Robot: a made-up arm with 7 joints.
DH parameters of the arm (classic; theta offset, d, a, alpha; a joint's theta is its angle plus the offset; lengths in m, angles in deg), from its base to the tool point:
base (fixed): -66.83 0 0.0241 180
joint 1: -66.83 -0.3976 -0.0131 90
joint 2: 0 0.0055 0.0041 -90
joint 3: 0 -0.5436 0.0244 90
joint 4: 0 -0.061 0.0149 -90
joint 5: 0 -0.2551 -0.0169 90
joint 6: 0 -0.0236 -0.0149 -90
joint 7: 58.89 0 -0.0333 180
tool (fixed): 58.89 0.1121 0 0
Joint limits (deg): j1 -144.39..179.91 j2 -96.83..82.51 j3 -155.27..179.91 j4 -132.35..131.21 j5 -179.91..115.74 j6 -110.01..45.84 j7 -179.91..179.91
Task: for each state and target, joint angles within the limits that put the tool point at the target. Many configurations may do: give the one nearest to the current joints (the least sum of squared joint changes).
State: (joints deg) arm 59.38 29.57 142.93 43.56 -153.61 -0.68 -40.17
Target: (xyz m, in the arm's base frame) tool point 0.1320 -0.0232 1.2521
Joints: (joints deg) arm 48.68 25.29 178.67 31.50 -144.47 -3.66 -37.20
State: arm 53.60 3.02 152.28 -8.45 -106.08 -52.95 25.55
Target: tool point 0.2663 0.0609 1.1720
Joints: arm 41.01 9.10 151.52 -34.85 -94.09 -62.96 23.02
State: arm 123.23 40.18 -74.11 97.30 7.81 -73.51 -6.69
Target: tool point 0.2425 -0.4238 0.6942
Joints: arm 100.48 40.30 -79.36 128.72 13.28 -65.41 -3.54
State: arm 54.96 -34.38 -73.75 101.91 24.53 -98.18 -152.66
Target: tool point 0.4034 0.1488 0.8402
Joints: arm 108.21 -38.73 -88.38 120.74 27.60 -79.74 -158.02
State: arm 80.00 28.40 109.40 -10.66 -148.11 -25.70 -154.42
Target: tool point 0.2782 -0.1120 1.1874
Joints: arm 79.17 9.09 104.20 -60.50 -153.29 -19.28 -157.81
